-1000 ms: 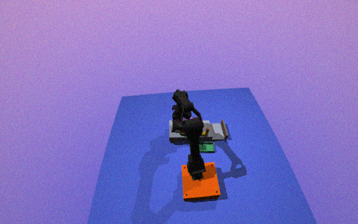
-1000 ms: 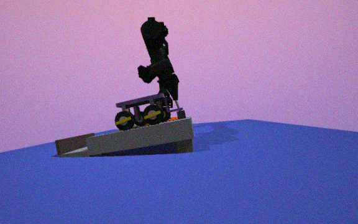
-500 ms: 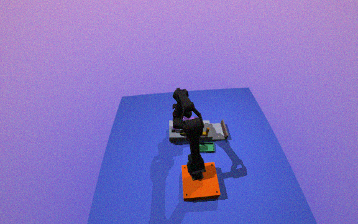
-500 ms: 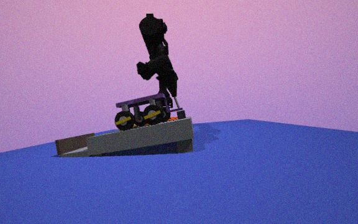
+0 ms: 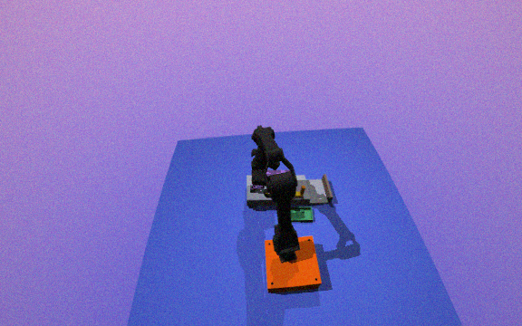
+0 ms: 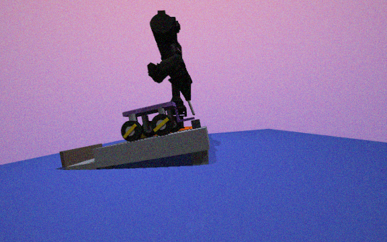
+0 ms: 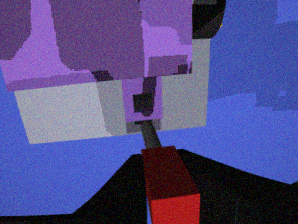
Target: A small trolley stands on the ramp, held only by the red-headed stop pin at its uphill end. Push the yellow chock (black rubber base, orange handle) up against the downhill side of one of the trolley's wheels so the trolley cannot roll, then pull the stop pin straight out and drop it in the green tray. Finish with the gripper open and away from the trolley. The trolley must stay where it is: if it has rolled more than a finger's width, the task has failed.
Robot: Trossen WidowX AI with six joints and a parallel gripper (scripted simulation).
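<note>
The green tray is 18 cm to the right of my gripper tip, 18 cm below it and 14 cm behind it. The rest, counted from my gripper tip: trolley (10 cm to the right, 6 cm below); grey ramp (12 cm below, 10 cm to the right); red-headed stop pin (right at my gripper tip).
</note>
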